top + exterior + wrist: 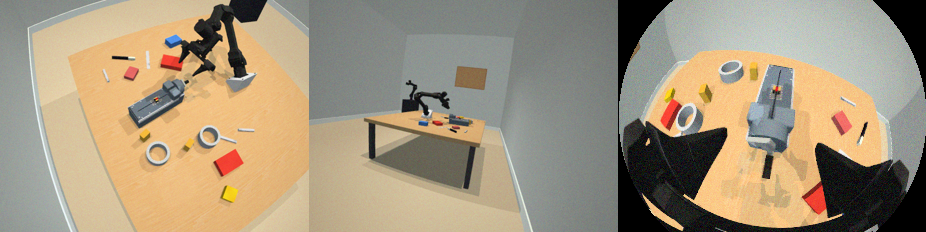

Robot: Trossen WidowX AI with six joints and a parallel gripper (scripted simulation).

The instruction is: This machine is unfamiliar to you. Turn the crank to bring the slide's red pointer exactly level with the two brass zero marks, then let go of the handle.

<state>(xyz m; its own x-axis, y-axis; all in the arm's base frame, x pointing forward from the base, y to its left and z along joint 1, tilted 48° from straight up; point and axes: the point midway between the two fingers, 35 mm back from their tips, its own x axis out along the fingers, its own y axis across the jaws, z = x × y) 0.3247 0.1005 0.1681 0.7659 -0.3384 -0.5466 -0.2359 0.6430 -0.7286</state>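
My gripper tip is now 20 mm past the dark crank handle, 10 mm to the left of it and 130 mm above it. From my gripper tip the other things lie so: red block (200 mm ahead, 200 mm to the right, 180 mm below); red pointer (150 mm ahead, 40 mm to the left, 110 mm below); black marker (190 mm ahead, 330 mm to the right, 180 mm below).
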